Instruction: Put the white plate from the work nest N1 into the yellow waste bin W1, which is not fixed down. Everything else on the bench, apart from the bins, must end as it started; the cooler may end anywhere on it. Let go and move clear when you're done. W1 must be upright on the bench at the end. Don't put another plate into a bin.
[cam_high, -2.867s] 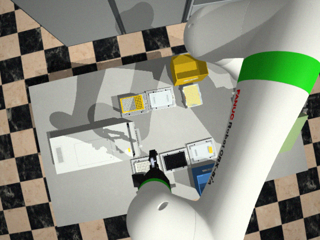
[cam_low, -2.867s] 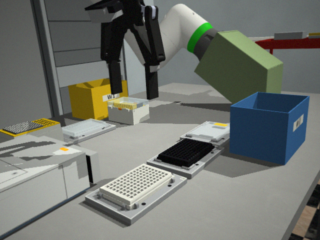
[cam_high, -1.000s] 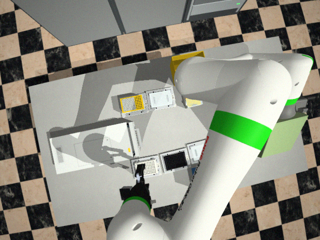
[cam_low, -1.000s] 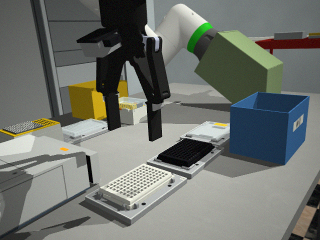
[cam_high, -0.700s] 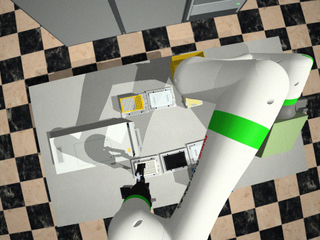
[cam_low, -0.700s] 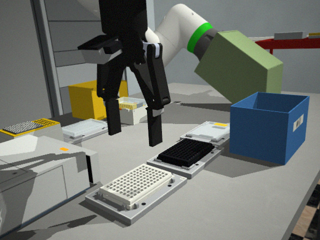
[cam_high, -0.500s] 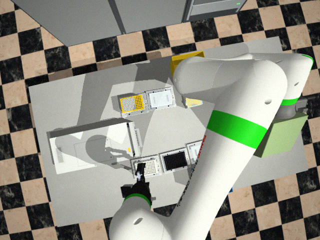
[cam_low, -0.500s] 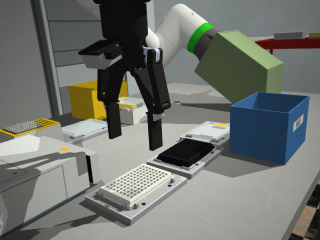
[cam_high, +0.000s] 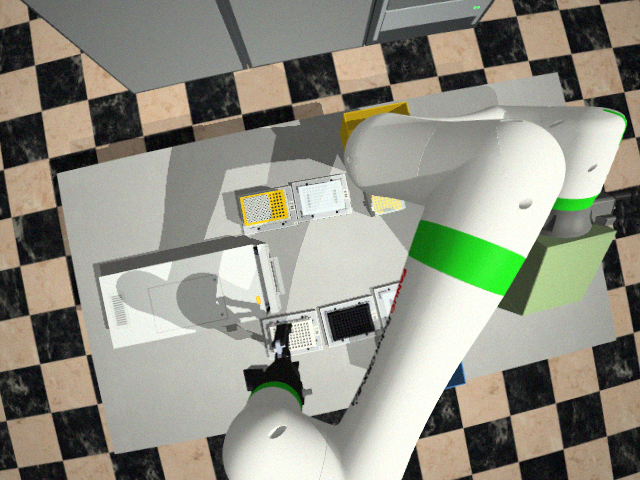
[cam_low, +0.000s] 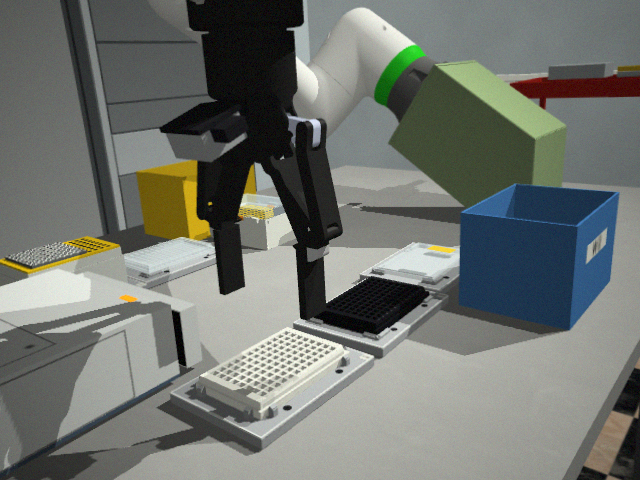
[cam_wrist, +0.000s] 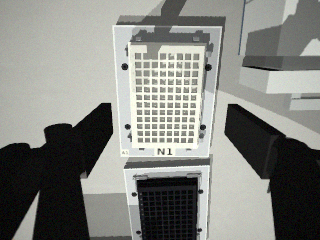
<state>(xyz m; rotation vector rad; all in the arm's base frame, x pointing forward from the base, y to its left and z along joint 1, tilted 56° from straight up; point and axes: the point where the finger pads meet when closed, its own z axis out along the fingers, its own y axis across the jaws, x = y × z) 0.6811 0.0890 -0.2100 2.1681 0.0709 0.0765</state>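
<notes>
The white plate is 9 cm below my hand. Also, from my hand: grey instrument (22 cm ahead, 18 cm to the right, 7 cm below); then work nest N1 (10 cm below); then black plate (18 cm behind, 9 cm below, 1 cm to the right).
</notes>
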